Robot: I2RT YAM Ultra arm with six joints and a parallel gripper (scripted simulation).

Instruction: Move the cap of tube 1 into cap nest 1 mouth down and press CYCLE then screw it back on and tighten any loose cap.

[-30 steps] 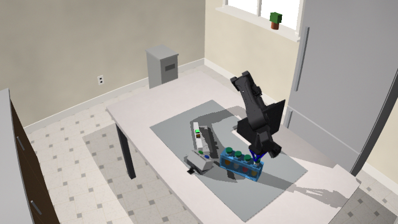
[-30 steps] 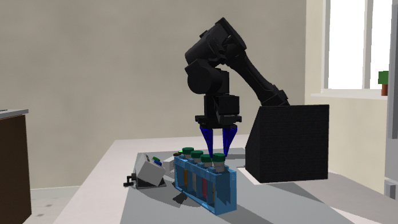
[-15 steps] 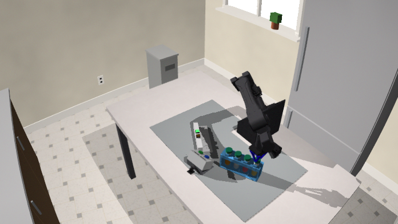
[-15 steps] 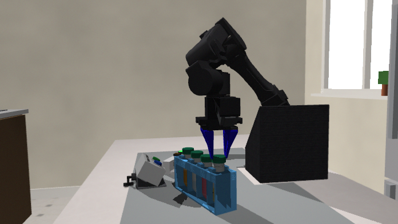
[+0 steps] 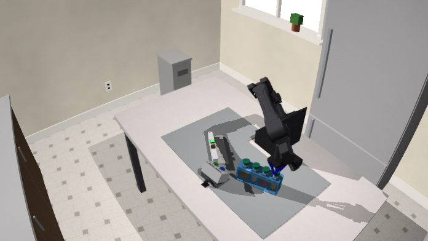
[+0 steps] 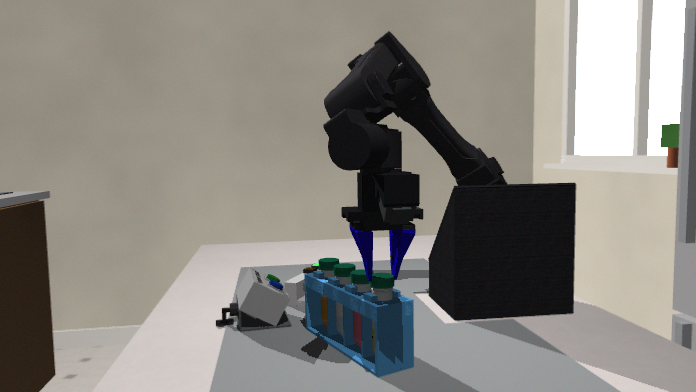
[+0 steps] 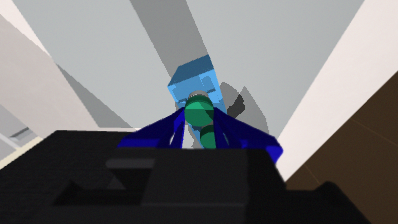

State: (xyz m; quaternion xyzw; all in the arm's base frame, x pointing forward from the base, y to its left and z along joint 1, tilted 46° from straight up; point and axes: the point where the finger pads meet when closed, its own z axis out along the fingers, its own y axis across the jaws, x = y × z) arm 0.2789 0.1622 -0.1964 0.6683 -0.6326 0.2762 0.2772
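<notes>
Right now the green cap is 1 cm below my hand. From my hand the other things lie so: blue key: 15 cm ahead, 21 cm to the right, 6 cm below; then green key: 16 cm ahead, 25 cm to the right, 6 cm below; then grey key box: 17 cm ahead, 23 cm to the right, 8 cm below.
</notes>
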